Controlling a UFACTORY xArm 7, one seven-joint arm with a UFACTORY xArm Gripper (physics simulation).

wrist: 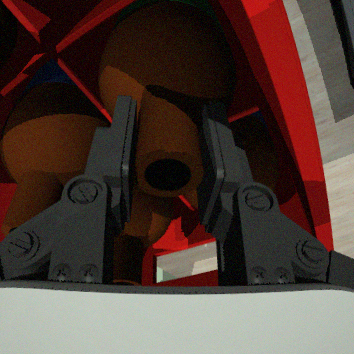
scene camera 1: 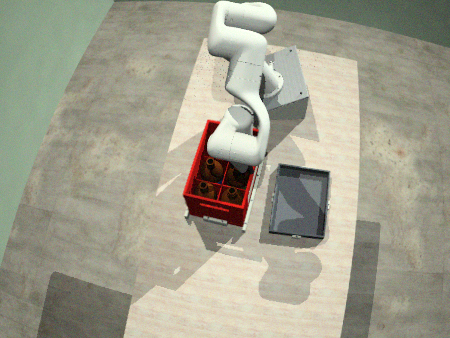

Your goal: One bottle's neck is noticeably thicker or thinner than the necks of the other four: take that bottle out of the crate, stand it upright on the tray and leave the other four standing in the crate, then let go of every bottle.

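Places are measured from the arm's base along level axes (x ahead, y left, z up), in metres.
Pixels of known places: gripper, fingertip midpoint: (wrist: 167, 126) (scene camera 1: 238, 169); arm's base, origin of the base link: (scene camera 1: 268, 85).
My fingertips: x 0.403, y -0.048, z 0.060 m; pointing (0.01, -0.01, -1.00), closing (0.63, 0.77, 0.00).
Ahead of a thing's pixels: the offset from my fingertips to its middle. "spot": to the spot under its first point.
The red crate @(dx -0.002, dy -0.044, dz -0.051 m) (scene camera 1: 215, 212) (wrist: 287, 100) holds brown bottles in its compartments. My gripper (scene camera 1: 242, 169) (wrist: 167, 126) points down into the crate and is shut on the neck of a bottle @(dx +0.002, dy -0.001, dz -0.053 m) (scene camera 1: 237, 177) (wrist: 165, 50), in the right-hand column behind the front bottle in the scene view. Its dark mouth shows between the fingers in the wrist view. Other bottles stand at the left (scene camera 1: 212, 170), front left (scene camera 1: 205, 190) and front right (scene camera 1: 232, 195). A neighbouring bottle @(dx -0.002, dy -0.089, dz -0.053 m) (wrist: 50, 145) shows left of the fingers. The grey tray @(spot: dx +0.092, dy +0.271, dz -0.132 m) (scene camera 1: 312, 222) lies right of the crate. The arm hides the crate's back part.
The crate's red divider walls (wrist: 82, 87) run close beside the held bottle. A pale rail @(dx +0.005, dy +0.055, dz -0.123 m) (scene camera 1: 253, 195) runs along the crate's right side. A grey block (scene camera 1: 290, 80) stands by the arm's base. Low walls edge the tray.
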